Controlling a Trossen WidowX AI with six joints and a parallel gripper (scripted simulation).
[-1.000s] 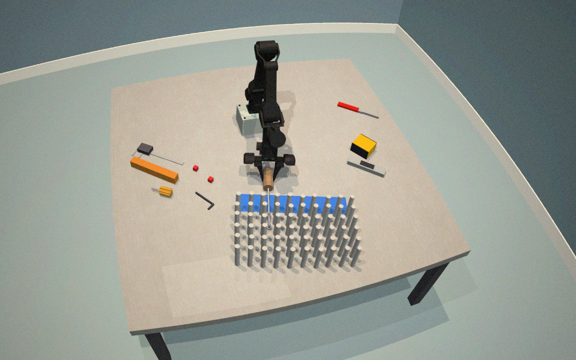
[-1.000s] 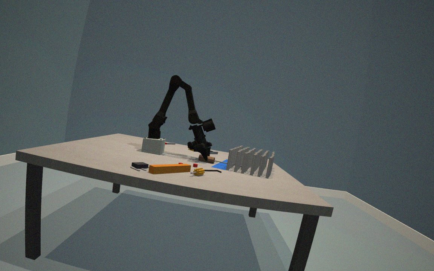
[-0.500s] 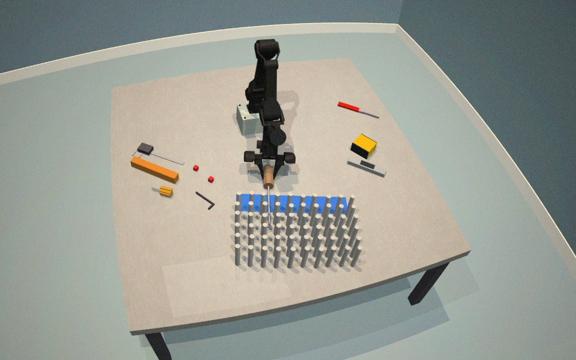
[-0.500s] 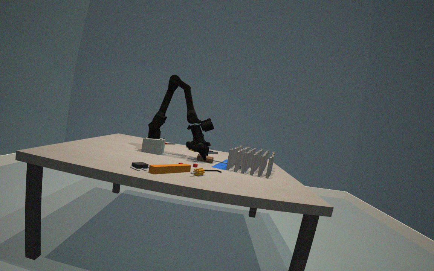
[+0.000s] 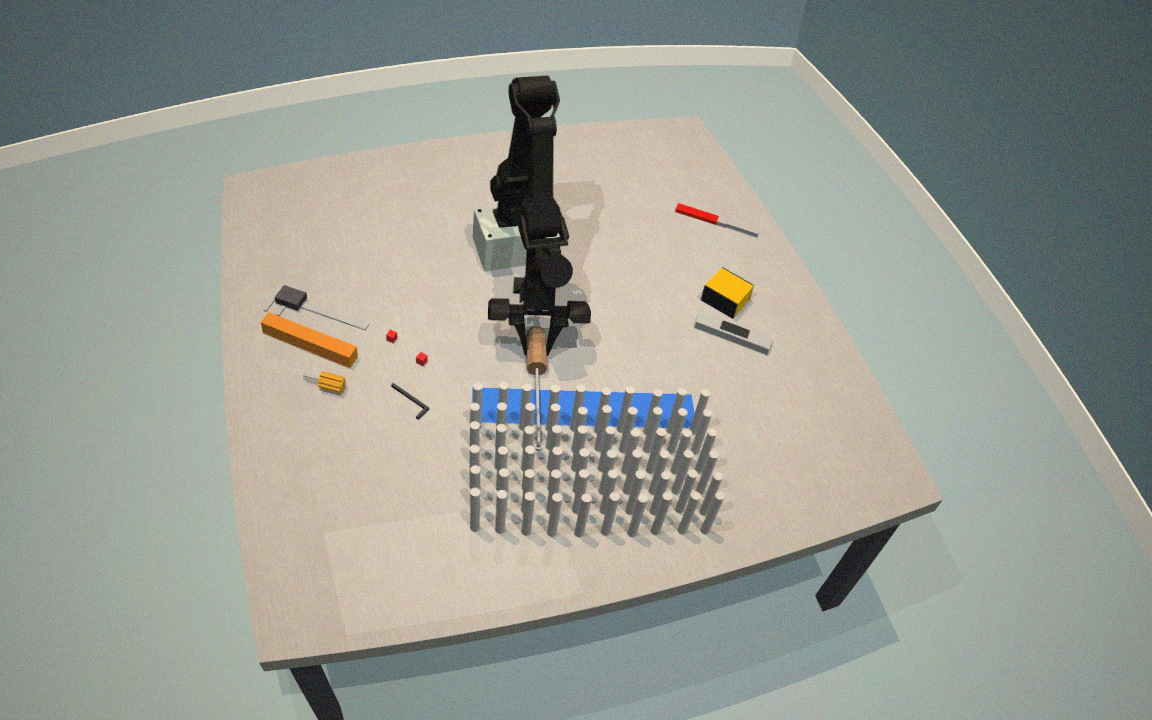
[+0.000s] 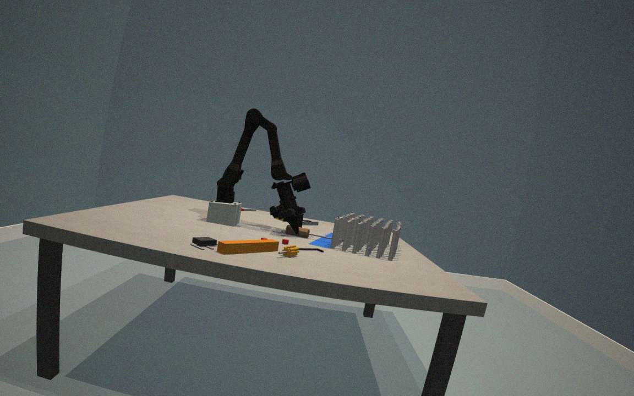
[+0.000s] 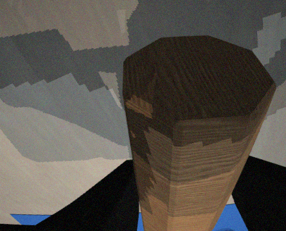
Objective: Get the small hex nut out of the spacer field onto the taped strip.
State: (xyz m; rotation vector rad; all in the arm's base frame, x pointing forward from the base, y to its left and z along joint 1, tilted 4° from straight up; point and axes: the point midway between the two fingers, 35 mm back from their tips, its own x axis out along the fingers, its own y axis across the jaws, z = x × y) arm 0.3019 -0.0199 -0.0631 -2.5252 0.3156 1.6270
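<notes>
Right now the blue taped strip is 130 mm ahead of my gripper tip, 60 mm to the left of it and 10 mm below it. From my gripper tip the other things lie so: orange-handled tool: 10 mm behind, 400 mm to the right; then hex nut: 200 mm ahead, 50 mm to the right, 10 mm below; then black hex key: 70 mm ahead, 240 mm to the right, 10 mm below.
</notes>
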